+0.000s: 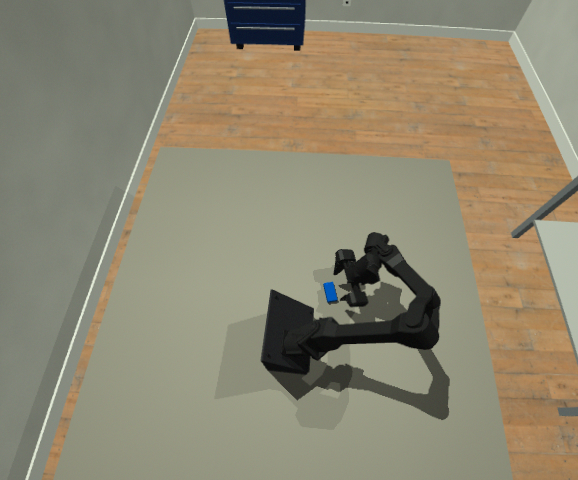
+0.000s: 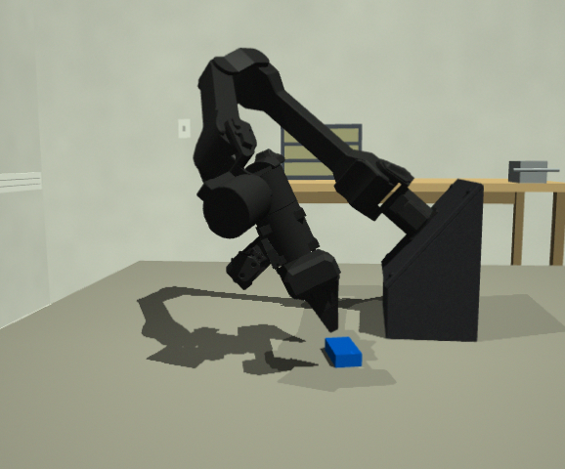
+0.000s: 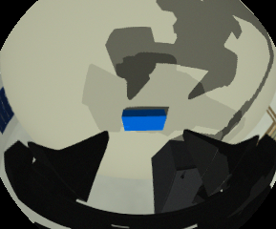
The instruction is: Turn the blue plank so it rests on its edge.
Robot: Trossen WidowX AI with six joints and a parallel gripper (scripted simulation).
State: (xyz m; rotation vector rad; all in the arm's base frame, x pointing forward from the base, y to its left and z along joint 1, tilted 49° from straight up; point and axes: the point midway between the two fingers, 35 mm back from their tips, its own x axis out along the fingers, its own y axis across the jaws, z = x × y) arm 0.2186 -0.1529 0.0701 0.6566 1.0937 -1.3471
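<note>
My gripper is now 70 mm above the blue plank, 30 mm to the right of it and 10 mm past it.
</note>
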